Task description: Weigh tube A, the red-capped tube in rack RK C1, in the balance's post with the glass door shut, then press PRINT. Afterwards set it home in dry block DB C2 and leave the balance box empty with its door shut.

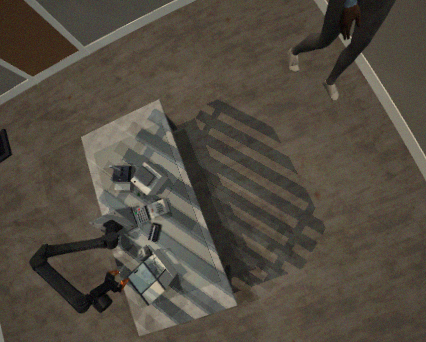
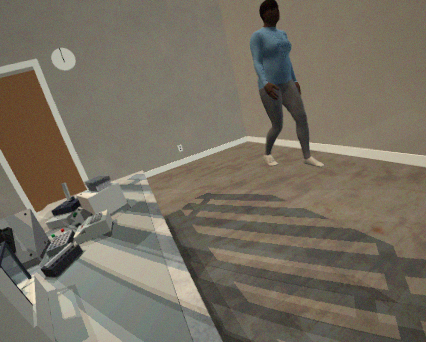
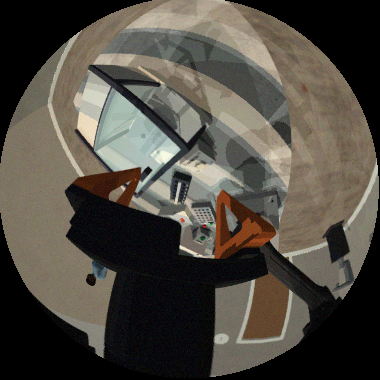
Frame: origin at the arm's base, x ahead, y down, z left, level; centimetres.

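Where they show: gripper, fingertip midpoint: [image 1: 124,275] [image 3: 180,182]; arm's base, origin of the base link: [image 1: 113,225].
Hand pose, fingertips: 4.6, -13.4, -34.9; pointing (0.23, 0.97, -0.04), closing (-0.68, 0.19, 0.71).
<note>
Each offset is from my fingertips to the top centre of the thing, as dx, dy, dz. "*": to the spot under its first point.
My gripper [image 1: 120,278] [image 3: 180,182] is open and empty, at the table's edge beside the glass balance box @(+8.4, +1.8, -7.1) [image 3: 139,107] [image 1: 145,277]. The box has a dark frame; a small dark handle @(* +5.7, +1.9, -2.0) [image 3: 146,173] shows near the left fingertip. I cannot tell whether its door is shut. A grey block with a grid of holes @(* +15.3, +21.1, +31.4) [image 3: 203,214] [image 1: 141,214] [image 2: 60,241] stands beyond the fingers, with small red and green spots near it. Which spot is tube A's cap, and the labels of RK and DB, are too small to tell. PRINT cannot be made out.
A black rack @(+19.0, +19.2, +15.5) [image 1: 154,232] [image 2: 62,259] [image 3: 180,187] lies between the box and the grid block. A white device @(+32.6, +5.0, +52.5) [image 1: 149,178] [image 2: 102,199] and a dark one @(+14.4, +13.8, +67.3) [image 1: 121,173] stand farther along the table. A person [image 2: 275,65] stands on the floor beyond the table.
</note>
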